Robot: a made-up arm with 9 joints. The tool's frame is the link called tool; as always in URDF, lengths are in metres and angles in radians. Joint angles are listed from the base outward.
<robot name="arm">
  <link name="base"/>
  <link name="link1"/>
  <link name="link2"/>
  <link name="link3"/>
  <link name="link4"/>
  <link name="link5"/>
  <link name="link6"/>
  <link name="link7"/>
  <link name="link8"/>
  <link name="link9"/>
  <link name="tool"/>
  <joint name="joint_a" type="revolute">
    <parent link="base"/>
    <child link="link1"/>
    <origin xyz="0 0 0.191" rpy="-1.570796 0 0"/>
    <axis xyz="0 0 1"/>
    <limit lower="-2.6" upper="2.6"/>
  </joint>
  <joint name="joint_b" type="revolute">
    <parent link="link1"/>
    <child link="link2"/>
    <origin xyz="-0.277 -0.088 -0.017" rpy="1.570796 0 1.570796"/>
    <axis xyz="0 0 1"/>
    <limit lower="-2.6" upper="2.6"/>
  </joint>
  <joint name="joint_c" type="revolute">
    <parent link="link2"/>
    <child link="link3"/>
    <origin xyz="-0.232 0.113 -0.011" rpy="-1.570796 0 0"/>
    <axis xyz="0 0 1"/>
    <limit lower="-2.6" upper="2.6"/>
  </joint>
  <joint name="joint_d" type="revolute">
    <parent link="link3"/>
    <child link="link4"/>
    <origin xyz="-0.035 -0.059 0.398" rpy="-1.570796 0 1.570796"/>
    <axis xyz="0 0 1"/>
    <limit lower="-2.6" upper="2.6"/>
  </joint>
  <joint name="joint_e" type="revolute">
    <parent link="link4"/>
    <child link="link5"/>
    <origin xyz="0.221 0.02 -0.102" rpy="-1.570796 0 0"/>
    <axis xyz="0 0 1"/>
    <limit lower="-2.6" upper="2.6"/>
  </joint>
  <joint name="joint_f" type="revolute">
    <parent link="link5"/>
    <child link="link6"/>
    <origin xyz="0.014 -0.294 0.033" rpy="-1.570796 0 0"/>
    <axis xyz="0 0 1"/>
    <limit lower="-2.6" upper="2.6"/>
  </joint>
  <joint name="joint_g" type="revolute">
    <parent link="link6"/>
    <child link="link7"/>
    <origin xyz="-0.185 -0.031 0.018" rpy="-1.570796 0 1.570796"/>
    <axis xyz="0 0 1"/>
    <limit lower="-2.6" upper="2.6"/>
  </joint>
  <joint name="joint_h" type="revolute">
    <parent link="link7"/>
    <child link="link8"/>
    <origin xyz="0.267 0.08 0.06" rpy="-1.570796 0 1.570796"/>
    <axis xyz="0 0 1"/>
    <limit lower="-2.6" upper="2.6"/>
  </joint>
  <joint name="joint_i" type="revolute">
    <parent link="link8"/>
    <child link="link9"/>
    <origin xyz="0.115 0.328 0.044"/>
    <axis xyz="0 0 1"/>
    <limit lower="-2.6" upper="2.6"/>
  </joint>
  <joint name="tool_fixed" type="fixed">
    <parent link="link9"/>
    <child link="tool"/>
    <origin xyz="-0.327 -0.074 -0.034" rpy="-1.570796 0 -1.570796"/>
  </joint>
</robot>
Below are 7 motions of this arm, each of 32 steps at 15 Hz.
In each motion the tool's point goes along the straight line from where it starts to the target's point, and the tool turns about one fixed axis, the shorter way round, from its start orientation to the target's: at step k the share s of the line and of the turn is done. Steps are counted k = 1, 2, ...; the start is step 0. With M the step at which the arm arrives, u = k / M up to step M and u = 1 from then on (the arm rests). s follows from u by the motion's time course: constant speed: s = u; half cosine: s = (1 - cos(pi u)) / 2; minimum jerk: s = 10 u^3 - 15 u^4 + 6 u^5.
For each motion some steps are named. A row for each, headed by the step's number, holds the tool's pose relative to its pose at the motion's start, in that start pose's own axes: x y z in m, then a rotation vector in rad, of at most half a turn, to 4 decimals.
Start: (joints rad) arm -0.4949 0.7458 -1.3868 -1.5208 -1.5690 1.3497 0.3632 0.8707 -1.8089
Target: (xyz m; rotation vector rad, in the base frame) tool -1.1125 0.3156 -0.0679 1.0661 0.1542 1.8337
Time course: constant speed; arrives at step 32
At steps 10, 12, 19, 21, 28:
10: -0.0736 -0.3230 0.2652 -0.5945 0.1799 0.1318
12: -0.0883 -0.3876 0.3182 -0.7134 0.2159 0.1581
19: -0.1398 -0.6137 0.5038 -1.1296 0.3418 0.2503
21: -0.1545 -0.6783 0.5568 -1.2485 0.3778 0.2767
28: -0.2060 -0.9043 0.7424 -1.6647 0.5037 0.3689

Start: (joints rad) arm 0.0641 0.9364 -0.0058 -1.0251 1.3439 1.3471 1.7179 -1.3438 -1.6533
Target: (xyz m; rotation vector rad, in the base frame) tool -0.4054 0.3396 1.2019 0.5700 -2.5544 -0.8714
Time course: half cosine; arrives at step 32
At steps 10, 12, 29, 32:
10: 0.0745 -0.0599 0.1720 -0.1064 -0.5818 0.0609
12: 0.1035 -0.0832 0.2389 -0.1477 -0.8081 0.0845
29: 0.3281 -0.2637 0.7573 -0.4683 -2.5618 0.2680
32: 0.3353 -0.2695 0.7739 -0.4786 -2.6182 0.2739

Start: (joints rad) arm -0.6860 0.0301 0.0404 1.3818 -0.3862 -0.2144 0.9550 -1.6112 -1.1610
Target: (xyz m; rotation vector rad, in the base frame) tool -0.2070 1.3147 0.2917 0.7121 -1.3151 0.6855
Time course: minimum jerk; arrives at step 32
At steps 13, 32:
13: -0.1871 -0.0927 0.2685 -0.0302 0.5336 0.1626
32: -0.5700 -0.2823 0.8178 -0.0919 1.6253 0.4952

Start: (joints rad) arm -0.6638 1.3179 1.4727 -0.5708 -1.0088 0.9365 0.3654 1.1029 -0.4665
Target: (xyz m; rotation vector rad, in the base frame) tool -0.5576 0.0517 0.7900 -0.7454 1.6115 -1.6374
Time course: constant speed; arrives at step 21
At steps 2, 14, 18, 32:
2: -0.0210 -0.0157 0.0583 0.0194 0.1163 -0.1234
14: -0.1470 -0.1101 0.4083 0.1357 0.8139 -0.8635
18: -0.1889 -0.1415 0.5250 0.1744 1.0464 -1.1102
32: -0.2204 -0.1651 0.6125 0.2035 1.2208 -1.2952

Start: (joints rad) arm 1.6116 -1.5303 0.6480 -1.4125 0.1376 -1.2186 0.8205 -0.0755 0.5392
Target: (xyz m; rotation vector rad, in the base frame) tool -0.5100 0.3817 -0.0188 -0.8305 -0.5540 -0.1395
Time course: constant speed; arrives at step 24
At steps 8, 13, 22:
8: 0.1125 -0.0599 0.0313 0.0905 -0.3900 -0.4194
13: 0.1827 -0.0973 0.0508 0.1470 -0.6337 -0.6815
22: 0.3092 -0.1646 0.0860 0.2488 -1.0724 -1.1534

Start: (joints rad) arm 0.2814 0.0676 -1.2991 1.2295 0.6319 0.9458 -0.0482 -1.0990 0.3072
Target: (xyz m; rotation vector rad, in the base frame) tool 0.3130 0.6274 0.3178 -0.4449 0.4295 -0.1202
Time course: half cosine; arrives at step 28
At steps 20, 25, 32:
20: 0.5001 -0.0862 -0.6699 -0.4180 0.8698 -0.4605
25: 0.5987 -0.1032 -0.8021 -0.5004 1.0415 -0.5513
32: 0.6160 -0.1062 -0.8253 -0.5149 1.0715 -0.5673

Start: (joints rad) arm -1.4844 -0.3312 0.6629 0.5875 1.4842 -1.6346 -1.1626 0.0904 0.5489
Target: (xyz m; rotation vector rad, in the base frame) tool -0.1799 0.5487 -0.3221 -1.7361 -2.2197 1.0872
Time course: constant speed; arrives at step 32
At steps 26, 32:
26: 0.0293 0.0461 -0.0115 0.5463 0.5710 -0.4582
32: 0.0361 0.0567 -0.0141 0.6723 0.7028 -0.5639

